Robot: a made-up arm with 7 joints.
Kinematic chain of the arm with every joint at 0, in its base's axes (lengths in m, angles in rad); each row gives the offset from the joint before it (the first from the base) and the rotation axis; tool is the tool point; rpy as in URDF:
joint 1: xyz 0 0 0 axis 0.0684 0.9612 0.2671
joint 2: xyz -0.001 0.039 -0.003 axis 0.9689 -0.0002 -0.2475
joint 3: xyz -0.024 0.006 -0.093 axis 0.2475 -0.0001 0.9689
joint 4: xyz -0.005 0 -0.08 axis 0.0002 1 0
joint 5: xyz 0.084 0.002 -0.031 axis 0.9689 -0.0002 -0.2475
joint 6: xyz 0.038 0 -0.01 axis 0.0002 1 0
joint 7: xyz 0.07 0 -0.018 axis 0.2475 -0.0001 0.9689
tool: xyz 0 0 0 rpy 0 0.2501 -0.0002
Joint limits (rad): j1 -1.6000..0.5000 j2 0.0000..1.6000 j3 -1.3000..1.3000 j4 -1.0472..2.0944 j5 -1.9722..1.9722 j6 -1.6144..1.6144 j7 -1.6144..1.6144
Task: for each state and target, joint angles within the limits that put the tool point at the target. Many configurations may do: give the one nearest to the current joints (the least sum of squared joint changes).
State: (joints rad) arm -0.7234 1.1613 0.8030 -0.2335 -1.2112 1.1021 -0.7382
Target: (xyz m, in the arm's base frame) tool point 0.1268 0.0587 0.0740
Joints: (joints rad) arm -0.8304 1.1811 0.5876 -0.9892 -1.4740 0.9838 -0.7382
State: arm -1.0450 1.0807 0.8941 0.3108 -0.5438 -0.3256 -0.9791
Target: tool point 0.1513 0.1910 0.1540
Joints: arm -1.0369 1.0344 0.5879 -0.0597 -0.4801 -0.4145 -0.9791
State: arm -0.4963 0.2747 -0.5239 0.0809 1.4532 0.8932 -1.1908
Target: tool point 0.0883 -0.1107 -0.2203
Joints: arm -0.0750 0.0185 -1.1353 0.0297 1.4493 0.7373 -1.1908
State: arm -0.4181 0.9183 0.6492 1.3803 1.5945 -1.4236 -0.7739
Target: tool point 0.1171 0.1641 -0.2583
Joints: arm -0.5008 0.6668 0.6380 1.6558 1.6639 -1.6144 -0.7739
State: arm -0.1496 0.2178 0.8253 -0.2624 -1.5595 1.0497 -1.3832
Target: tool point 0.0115 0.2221 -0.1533
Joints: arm 0.3558 0.1677 1.2257 -0.2599 -1.5609 1.0171 -1.3832
